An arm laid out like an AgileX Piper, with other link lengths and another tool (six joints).
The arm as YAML. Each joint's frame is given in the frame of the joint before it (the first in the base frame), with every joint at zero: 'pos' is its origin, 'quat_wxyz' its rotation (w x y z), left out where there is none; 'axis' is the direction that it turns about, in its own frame. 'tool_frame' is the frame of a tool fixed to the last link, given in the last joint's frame.
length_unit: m
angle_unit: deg
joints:
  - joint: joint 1
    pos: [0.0, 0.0, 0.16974]
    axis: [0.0, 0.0, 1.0]
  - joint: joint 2
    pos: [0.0, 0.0, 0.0]
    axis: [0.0, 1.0, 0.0]
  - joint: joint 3
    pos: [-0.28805, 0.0, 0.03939]
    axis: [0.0, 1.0, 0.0]
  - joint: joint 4
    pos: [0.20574, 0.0, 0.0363]
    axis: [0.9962, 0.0, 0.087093]
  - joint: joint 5
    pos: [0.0, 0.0, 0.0]
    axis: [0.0, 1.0, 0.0]
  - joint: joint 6
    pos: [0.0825, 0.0, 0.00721]
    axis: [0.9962, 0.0, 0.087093]
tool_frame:
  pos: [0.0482, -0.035, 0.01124]
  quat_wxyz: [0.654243, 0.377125, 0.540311, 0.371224]
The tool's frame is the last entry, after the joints.
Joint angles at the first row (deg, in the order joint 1, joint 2, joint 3, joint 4, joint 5, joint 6):
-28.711, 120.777, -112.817, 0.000, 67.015, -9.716
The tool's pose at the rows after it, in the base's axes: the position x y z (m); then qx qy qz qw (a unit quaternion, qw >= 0):
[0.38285 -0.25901 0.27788 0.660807 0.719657 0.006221 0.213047]
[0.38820 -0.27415 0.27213 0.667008 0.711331 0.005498 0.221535]
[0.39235 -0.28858 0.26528 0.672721 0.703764 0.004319 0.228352]
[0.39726 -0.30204 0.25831 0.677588 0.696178 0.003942 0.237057]
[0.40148 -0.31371 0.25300 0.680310 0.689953 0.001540 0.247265]
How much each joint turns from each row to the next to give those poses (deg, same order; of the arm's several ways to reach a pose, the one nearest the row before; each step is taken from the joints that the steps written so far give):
-1.315, 3.208, -3.956, 0.310, 0.001, -0.052
-1.264, 3.012, -4.016, 0.000, 0.000, -0.106
-1.205, 2.949, -3.792, 0.000, 0.042, -0.136
-1.003, 3.095, -4.134, 0.000, -0.001, -0.013
-0.764, 2.758, -3.925, -0.310, 0.000, 0.000

